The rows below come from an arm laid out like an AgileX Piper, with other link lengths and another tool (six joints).
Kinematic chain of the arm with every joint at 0, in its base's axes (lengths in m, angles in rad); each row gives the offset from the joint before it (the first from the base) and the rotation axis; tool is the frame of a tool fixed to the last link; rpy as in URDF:
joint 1: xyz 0 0 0.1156 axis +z
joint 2: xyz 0 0 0 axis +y
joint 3: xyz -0.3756 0 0.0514 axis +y
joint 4: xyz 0.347 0 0.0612 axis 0.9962 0 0.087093
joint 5: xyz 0 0 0 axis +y
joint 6: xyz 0.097 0 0.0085 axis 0.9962 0 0.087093
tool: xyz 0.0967 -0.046 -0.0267 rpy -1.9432 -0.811 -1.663
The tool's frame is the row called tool.
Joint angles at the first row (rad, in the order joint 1, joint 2, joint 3, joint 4, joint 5, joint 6):
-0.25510, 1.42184, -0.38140, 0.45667, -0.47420, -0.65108
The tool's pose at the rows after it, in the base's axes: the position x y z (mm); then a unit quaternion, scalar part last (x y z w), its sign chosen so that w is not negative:
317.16 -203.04 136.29 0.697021 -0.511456 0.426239 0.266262
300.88 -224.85 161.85 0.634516 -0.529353 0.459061 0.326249
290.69 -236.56 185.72 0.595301 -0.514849 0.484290 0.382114
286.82 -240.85 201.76 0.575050 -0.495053 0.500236 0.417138
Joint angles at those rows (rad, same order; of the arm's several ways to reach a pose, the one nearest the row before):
-0.25508, 1.42190, -0.37632, 0.64308, -0.61437, -0.81513
-0.25508, 1.42189, -0.37467, 0.76492, -0.78552, -0.93187
-0.25511, 1.42191, -0.37466, 0.80392, -0.90975, -1.03359
-0.25508, 1.42191, -0.37466, 0.80404, -0.98029, -1.09817

